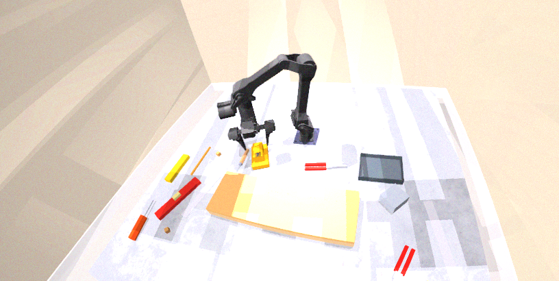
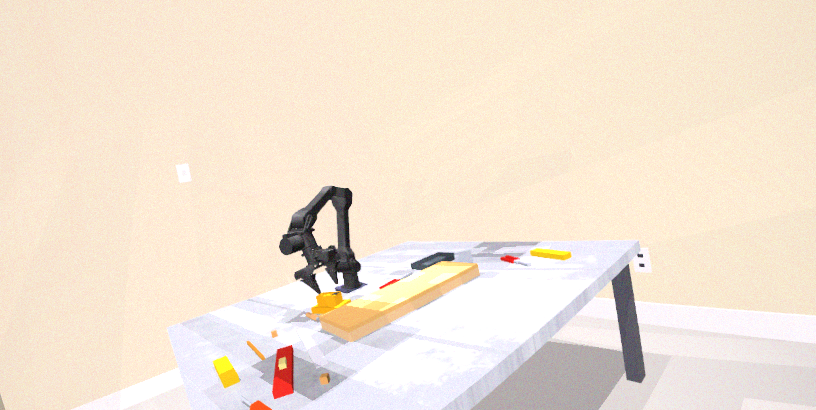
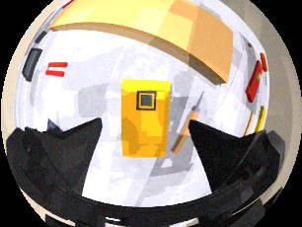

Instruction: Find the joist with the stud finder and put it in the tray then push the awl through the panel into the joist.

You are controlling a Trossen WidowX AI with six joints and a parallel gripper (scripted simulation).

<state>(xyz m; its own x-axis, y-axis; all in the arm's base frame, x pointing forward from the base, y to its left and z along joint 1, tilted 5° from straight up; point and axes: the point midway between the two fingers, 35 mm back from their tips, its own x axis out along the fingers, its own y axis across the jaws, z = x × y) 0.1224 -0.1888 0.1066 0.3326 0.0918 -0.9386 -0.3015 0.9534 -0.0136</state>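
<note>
Now: the stud finder 1 cm ahead of my gripper tip and 3 cm below it. Also, from my gripper tip: square light: 2 cm ahead, 1 cm to the left, 2 cm below; then thin orange stick: 3 cm ahead, 29 cm to the right, 7 cm below; then awl: 2 cm ahead, 8 cm to the right, 7 cm below.
</note>
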